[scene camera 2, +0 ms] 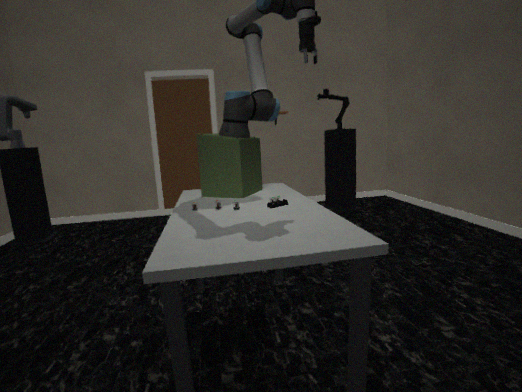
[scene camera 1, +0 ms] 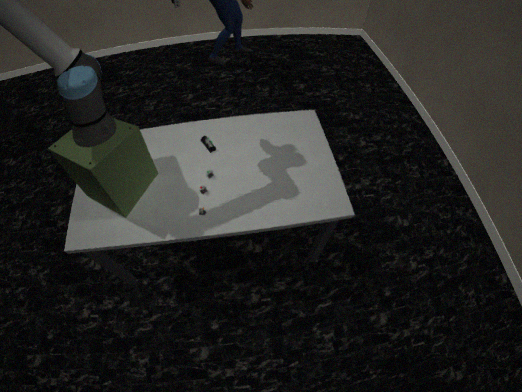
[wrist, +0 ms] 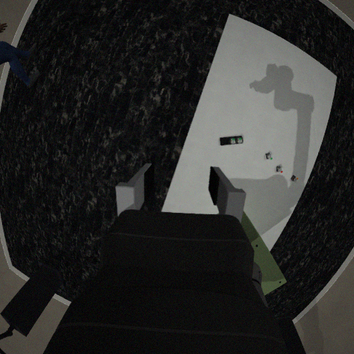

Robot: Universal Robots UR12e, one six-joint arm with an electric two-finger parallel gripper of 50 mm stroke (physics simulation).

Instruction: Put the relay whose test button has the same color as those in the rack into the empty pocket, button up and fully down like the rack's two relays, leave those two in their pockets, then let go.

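Pixels of known places: gripper, fingertip midpoint: (scene camera 2: pixel 310 63) (scene camera 1: pixel 176 4); arm's base at its link origin: (scene camera 2: pixel 234 136) (scene camera 1: pixel 95 132).
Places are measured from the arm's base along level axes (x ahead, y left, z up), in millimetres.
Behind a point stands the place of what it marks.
Note:
The black rack (scene camera 1: pixel 205 140) (scene camera 2: pixel 271 204) (wrist: pixel 225 141) lies on the white table with two green-button relays in it; its empty pocket is at the left end in the wrist view. Three loose relays stand in a row on the table: one with a green button (scene camera 1: pixel 210 174) @(y -125, x 450, z -325 mm) (scene camera 2: pixel 236 205) @(y -115, x 462, z -331 mm) (wrist: pixel 268 156), nearest the rack, one with a red button (scene camera 1: pixel 203 190) @(y -204, x 400, z -326 mm) (scene camera 2: pixel 218 205) @(y -194, x 414, z -331 mm) (wrist: pixel 279 169) in the middle, and one with an orange-looking button (scene camera 1: pixel 202 211) @(y -316, x 375, z -318 mm) (scene camera 2: pixel 194 206) @(y -307, x 387, z -328 mm) (wrist: pixel 294 178) farthest away. My gripper (scene camera 2: pixel 310 61) @(y 308, x 446, z 334 mm) (wrist: pixel 181 176) is open and empty, high above the table.
The green pedestal (scene camera 1: pixel 115 170) @(y -165, x 64, z -86 mm) (scene camera 2: pixel 225 165) @(y -92, x 128, z -164 mm) (wrist: pixel 267 270) carries the arm at one end of the table (scene camera 1: pixel 320 200) @(y -391, x 913, z -353 mm) (scene camera 2: pixel 300 240) @(y -23, x 990, z -354 mm) (wrist: pixel 215 85). Arm shadows lie across the table. A person (scene camera 1: pixel 229 20) stands beyond it. Dark stands (scene camera 2: pixel 340 165) (scene camera 2: pixel 22 190) are in the background.

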